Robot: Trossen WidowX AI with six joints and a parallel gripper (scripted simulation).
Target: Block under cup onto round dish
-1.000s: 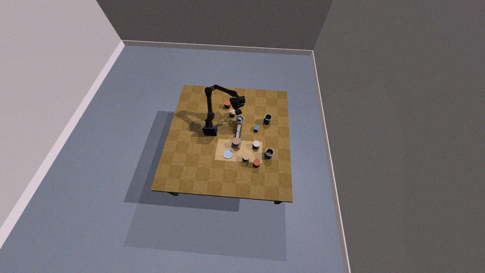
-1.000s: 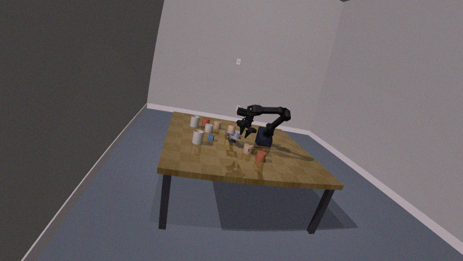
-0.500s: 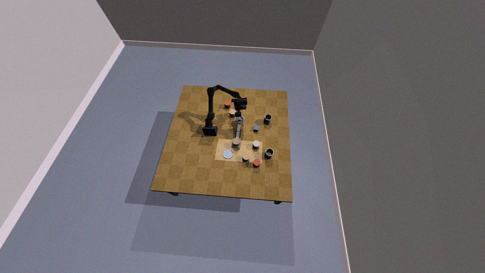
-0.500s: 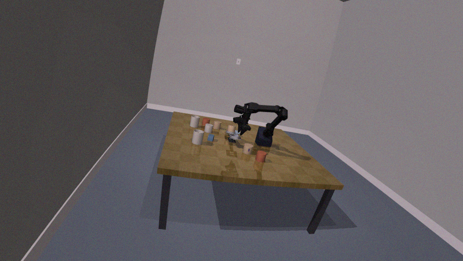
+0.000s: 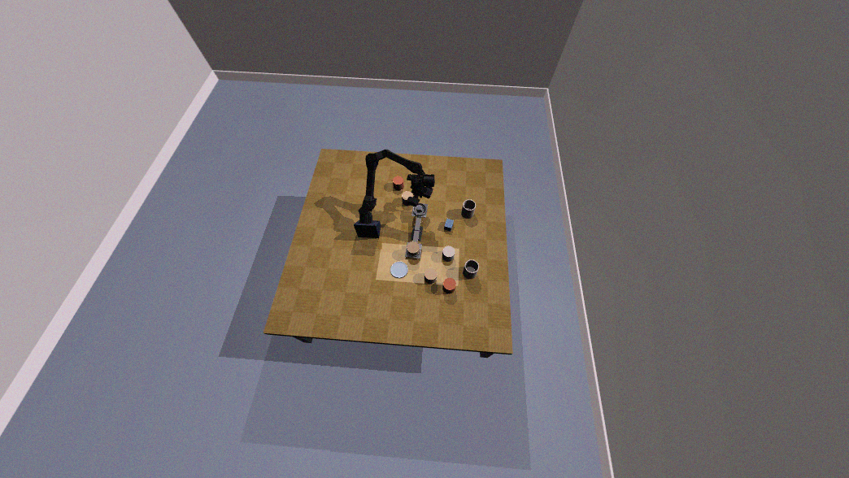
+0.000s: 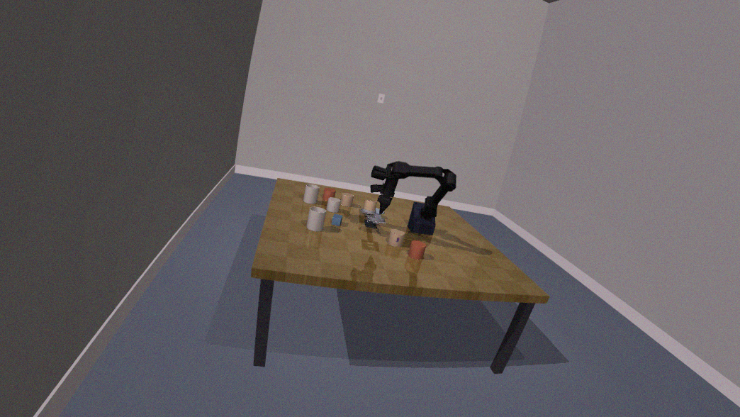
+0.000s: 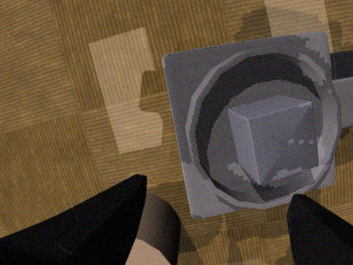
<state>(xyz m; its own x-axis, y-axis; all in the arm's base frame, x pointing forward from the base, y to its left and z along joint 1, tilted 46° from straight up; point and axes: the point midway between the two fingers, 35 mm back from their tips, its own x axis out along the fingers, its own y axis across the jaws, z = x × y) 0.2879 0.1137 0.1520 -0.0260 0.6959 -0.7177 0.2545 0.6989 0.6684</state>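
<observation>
Now: gripper tip 40 mm above the grey block, 30 mm to the left of it and 10 mm short of it. Round my gripper tip: blue block (200 mm ahead, 100 mm below, 70 mm to the right); then tan cup (90 mm to the left, 90 mm below, 90 mm behind); then small balance (150 mm to the right, 90 mm below, 10 mm ahead).
</observation>
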